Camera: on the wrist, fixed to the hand. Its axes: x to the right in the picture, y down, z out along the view.
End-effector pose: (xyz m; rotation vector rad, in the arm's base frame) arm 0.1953 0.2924 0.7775 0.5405 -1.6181 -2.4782
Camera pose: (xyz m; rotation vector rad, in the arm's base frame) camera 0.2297 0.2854 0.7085 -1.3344 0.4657 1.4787
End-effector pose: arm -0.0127 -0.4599 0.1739 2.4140 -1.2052 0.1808
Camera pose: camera 0.0309 -0.3976 0.1884 2.4347 0.9610 -0.2316
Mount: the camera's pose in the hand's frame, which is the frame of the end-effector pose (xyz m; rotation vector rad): -0.0144 -0.0625 -0.0434 -0.0922 0.1226 -1.6482
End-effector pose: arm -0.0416 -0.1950 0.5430 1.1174 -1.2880 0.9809
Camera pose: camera 0.0277 -0.1648 0.5260 1.4856 -0.0196 -0.2686
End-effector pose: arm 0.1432 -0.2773 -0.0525 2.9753 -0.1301 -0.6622
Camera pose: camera 0.1527 -0.2108 -0.0140 -2.0873 -2.0768 0.3832
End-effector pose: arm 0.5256 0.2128 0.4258 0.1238 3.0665 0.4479
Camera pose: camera 0.5332 0.1396 0.4498 -2.1293 2.0895 0.3789
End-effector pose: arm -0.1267 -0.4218 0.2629 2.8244 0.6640 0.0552
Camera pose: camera -0.1707 -0.3643 0.2903 1.4049 2.5333 -0.0375
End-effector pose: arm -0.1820 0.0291 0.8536 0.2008 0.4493 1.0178
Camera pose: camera -0.1596 -0.0174 0.7959 -0.3140 0.4938 -0.5738
